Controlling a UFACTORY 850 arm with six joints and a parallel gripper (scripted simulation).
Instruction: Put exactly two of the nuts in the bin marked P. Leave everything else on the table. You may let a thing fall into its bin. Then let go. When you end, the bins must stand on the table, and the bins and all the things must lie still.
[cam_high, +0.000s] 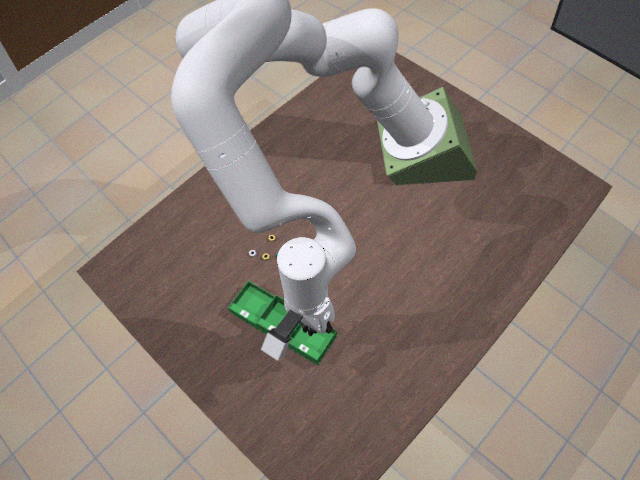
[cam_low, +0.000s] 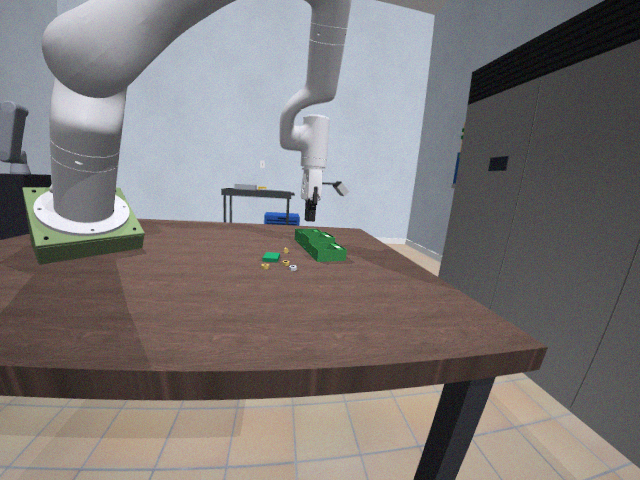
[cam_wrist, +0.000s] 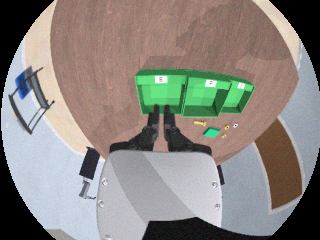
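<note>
My hand is 27 cm to the left of the grey nut, 9 cm past it and 9 cm above it. Round my hand: green three-compartment bin: 8 cm to the right, 7 cm below, 1 cm ahead; then green block: 19 cm to the right, 13 cm behind, 9 cm below; then yellow bolt: 13 cm to the right, 9 cm below, 9 cm behind.
</note>
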